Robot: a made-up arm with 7 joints. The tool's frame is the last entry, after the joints. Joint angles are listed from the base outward.
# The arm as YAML. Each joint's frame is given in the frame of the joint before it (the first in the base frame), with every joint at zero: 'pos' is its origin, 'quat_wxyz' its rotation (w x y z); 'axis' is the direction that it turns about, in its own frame. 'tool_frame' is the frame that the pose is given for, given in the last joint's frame.
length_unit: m
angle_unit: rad
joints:
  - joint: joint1
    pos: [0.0, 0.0, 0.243]
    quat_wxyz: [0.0, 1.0, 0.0, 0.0]
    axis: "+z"
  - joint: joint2
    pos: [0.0, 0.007, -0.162]
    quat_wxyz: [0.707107, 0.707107, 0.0, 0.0]
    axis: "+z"
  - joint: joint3
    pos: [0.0, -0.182, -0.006]
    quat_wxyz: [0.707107, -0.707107, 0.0, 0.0]
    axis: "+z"
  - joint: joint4
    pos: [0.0, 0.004, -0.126]
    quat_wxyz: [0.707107, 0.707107, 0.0, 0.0]
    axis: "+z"
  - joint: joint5
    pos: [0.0, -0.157, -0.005]
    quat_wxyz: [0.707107, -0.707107, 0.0, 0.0]
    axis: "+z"
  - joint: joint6
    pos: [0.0, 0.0, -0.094]
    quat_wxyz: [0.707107, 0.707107, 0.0, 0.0]
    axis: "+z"
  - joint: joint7
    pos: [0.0, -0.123, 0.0]
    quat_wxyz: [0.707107, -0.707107, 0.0, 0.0]
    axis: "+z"
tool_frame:
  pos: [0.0, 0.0, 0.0]
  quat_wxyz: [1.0, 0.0, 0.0, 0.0]
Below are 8 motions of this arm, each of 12 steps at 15 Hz.
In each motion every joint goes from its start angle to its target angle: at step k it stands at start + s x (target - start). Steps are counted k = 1, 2, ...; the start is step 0. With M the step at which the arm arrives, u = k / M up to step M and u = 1 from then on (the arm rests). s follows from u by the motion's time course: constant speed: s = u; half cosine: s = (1 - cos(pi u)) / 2; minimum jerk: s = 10 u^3 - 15 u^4 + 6 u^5.
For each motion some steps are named. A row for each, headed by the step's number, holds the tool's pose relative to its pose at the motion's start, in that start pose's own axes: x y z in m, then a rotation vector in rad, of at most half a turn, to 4 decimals.
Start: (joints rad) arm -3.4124 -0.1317 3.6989 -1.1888 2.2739 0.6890 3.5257
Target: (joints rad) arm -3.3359 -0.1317 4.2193 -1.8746 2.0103 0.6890 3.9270
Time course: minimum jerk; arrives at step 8
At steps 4, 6, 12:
4: -0.0670 -0.1291 0.0261 -0.2831 0.1105 -0.1324
6: -0.1314 -0.2056 0.0791 -0.4824 0.1613 -0.2894
12: -0.1497 -0.2201 0.0956 -0.5305 0.1684 -0.3367

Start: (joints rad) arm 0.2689 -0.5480 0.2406 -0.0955 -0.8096 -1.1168 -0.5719
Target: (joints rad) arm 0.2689 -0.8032 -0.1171 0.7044 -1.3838 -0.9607 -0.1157
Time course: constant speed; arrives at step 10
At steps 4, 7, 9, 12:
4: -0.0181 0.0728 0.0267 0.4544 0.0252 0.1649
7: -0.0260 0.1070 0.0725 0.7941 -0.0152 0.2597
9: -0.0283 0.1173 0.1119 1.0145 -0.0722 0.3104
12: -0.0288 0.1183 0.1335 1.1218 -0.1099 0.3324

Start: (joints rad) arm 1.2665 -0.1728 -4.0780 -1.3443 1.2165 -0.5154 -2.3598
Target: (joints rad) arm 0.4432 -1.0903 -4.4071 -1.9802 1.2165 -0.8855 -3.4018
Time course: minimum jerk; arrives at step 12
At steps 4, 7, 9, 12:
4: -0.0732 0.0270 0.0975 0.0915 0.1381 -0.0995
7: -0.1332 0.0007 0.3140 0.2966 0.3600 -0.3016
9: -0.1211 -0.0497 0.4051 0.4357 0.4460 -0.4394
12: -0.1097 -0.0754 0.4342 0.5022 0.4776 -0.5096

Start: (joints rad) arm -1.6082 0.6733 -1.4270 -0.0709 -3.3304 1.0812 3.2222
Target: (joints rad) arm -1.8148 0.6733 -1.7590 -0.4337 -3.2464 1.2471 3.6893
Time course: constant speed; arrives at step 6
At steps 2, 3, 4, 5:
2: -0.0183 0.0205 -0.0018 0.1430 0.1138 0.0984
3: -0.0275 0.0345 -0.0004 0.2257 0.1620 0.1587
4: -0.0365 0.0505 0.0030 0.3148 0.2033 0.2263
5: -0.0454 0.0682 0.0085 0.4092 0.2370 0.3009

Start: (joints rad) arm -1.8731 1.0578 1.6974 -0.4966 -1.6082 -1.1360 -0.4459
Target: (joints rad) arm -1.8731 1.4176 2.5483 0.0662 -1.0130 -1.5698 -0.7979
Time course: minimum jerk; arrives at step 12
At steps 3, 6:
3: 0.0139 0.0084 0.0265 -0.0703 -0.0657 0.0611
6: 0.0563 0.0264 0.1323 -0.3979 -0.3807 0.2028

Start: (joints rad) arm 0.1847 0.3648 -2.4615 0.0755 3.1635 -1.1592 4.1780
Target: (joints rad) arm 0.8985 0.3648 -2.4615 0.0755 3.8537 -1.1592 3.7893
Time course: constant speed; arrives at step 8
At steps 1, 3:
1: 0.0009 0.0085 0.0116 0.0975 -0.1160 0.0357
3: -0.0026 0.0247 0.0405 0.3135 -0.3318 0.1043

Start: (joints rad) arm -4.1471 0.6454 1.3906 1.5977 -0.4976 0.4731 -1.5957
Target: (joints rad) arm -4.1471 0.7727 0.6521 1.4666 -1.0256 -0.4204 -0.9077
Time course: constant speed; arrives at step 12
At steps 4, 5, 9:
4: 0.0983 0.0070 -0.0047 -0.2080 -0.2358 0.1718
5: 0.1208 0.0112 -0.0027 -0.2589 -0.2824 0.1994
9: 0.1981 0.0356 0.0139 -0.4431 -0.4096 0.2555

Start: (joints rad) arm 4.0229 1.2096 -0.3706 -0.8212 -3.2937 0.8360 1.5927
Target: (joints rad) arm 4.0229 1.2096 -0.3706 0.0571 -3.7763 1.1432 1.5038
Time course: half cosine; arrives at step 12
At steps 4, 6, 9, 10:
4: -0.0217 0.0494 0.0462 0.1394 0.1203 -0.0637
6: -0.0445 0.0874 0.1028 0.2712 0.2594 -0.0951
9: -0.0768 0.1168 0.1955 0.4422 0.4744 -0.0781
10: -0.0837 0.1189 0.2176 0.4778 0.5238 -0.0638

